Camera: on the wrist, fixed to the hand. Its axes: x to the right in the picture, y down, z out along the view.
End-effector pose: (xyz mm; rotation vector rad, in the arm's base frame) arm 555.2 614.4 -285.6 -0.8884 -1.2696 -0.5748
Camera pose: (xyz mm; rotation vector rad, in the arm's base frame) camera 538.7 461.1 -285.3 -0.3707 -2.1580 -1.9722
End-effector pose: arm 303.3 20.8 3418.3 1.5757 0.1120 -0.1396
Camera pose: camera 271.1 139.2 3324.9 0.6477 0.8254 -1.4461
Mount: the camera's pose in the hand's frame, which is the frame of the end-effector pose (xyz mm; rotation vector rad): -18.9 -98.5 -117.1 -0.5269 -0.4629 -1.4356
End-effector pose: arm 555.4 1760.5 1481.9 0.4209 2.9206 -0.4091
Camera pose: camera 529.9 1698.8 1620.9 -1.6131 2.1965 0.1503
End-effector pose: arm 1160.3 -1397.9 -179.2 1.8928 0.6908 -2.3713
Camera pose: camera 1244.1 -1272.1 -149.0 -0.3190 -1.9295 1.6401
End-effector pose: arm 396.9 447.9 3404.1 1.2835 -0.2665 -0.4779
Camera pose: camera 413.9 536.6 3279.1 0.6375 0.4528 -1.9254
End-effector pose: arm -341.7 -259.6 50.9 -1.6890 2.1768 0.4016
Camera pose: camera -254.2 -317.9 163.6 -2.5375 0.2247 0.7971
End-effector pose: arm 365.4 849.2 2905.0 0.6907 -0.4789 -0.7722
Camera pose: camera 380.2 857.5 2751.8 0.2531 -0.0917 -2.3426
